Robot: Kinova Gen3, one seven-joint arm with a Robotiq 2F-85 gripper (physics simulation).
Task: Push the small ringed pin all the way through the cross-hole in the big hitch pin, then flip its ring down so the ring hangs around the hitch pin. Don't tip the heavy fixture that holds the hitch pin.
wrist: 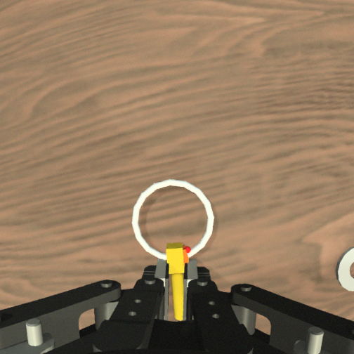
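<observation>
The small pin [178, 295] is yellow, with a block-shaped head and a round shank that runs back between the fingers. Its white ring [136, 220] extends forward from the head, seen as a nearly full circle from above. A small red dot and an orange piece show at the head's right side. My gripper [176, 273] is shut on the pin, with a finger on each side near the head and shank. The far end of the shank is hidden by the gripper body. The big hitch pin and its heavy fixture cannot be made out.
A white round piece with a hole [344, 270] is cut off by the right edge of the view. The wooden table top [175, 100] lies beneath the pin and gripper.
</observation>
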